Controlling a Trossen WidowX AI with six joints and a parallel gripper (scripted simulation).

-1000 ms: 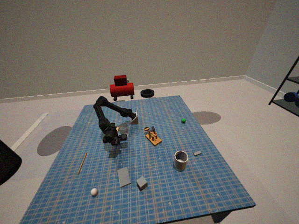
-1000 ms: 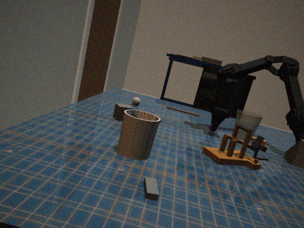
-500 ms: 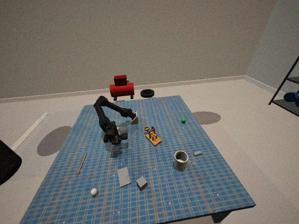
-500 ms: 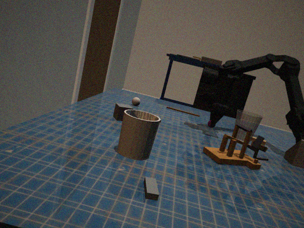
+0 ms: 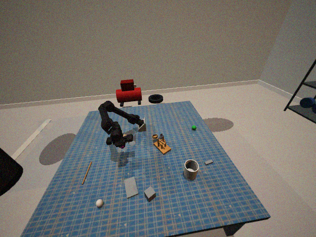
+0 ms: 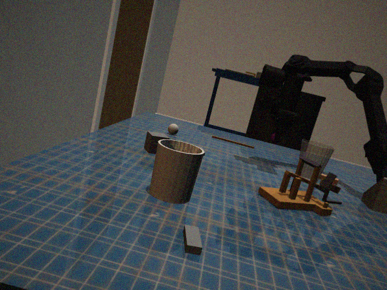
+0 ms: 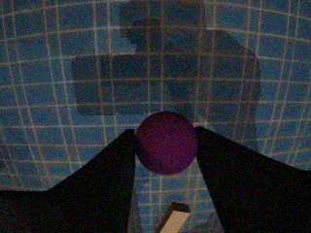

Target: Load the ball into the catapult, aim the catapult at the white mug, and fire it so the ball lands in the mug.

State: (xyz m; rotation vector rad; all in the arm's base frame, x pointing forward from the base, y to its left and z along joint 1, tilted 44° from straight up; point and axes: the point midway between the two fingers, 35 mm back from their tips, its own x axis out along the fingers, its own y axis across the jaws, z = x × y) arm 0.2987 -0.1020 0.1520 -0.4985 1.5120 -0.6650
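Now: gripper tip 30 cm to the right of the wooden catapult, 4 cm past it and 4 cm above it. From my gripper tip the other things lie so: clear glass: 11 cm behind, 7 cm to the left, 6 cm below; small wooden block: 20 cm behind, 8 cm below, 1 cm to the right; purple ball: 1 cm above.
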